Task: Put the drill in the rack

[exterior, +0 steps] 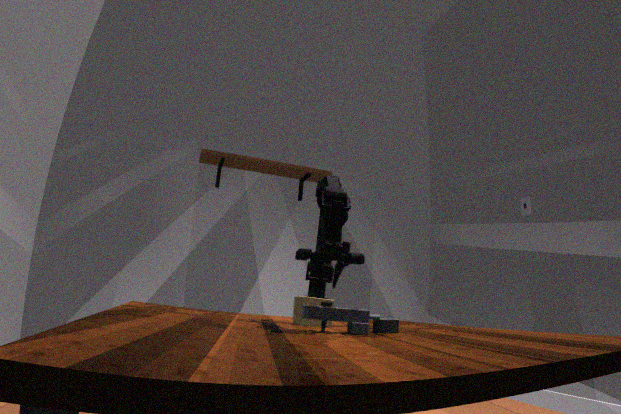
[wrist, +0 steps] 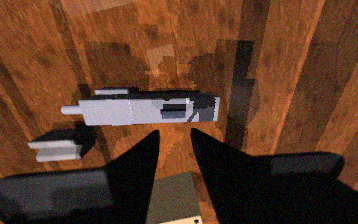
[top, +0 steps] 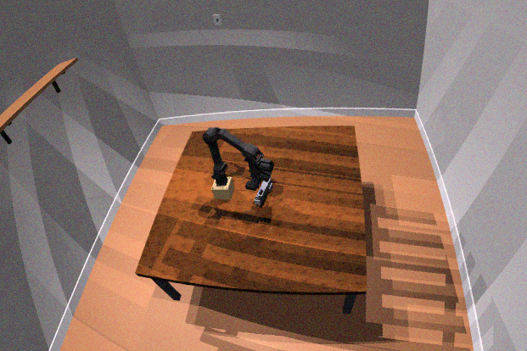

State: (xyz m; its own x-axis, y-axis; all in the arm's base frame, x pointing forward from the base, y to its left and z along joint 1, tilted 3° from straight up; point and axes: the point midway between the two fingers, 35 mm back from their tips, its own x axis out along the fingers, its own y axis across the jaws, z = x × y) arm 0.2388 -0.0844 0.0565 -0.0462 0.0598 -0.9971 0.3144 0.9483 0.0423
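My gripper tip is 30 mm short of the drill, 80 mm to the right of it and 70 mm above it. Round my gripper tip: grey block (10 mm behind, 210 mm to the left, 100 mm below).
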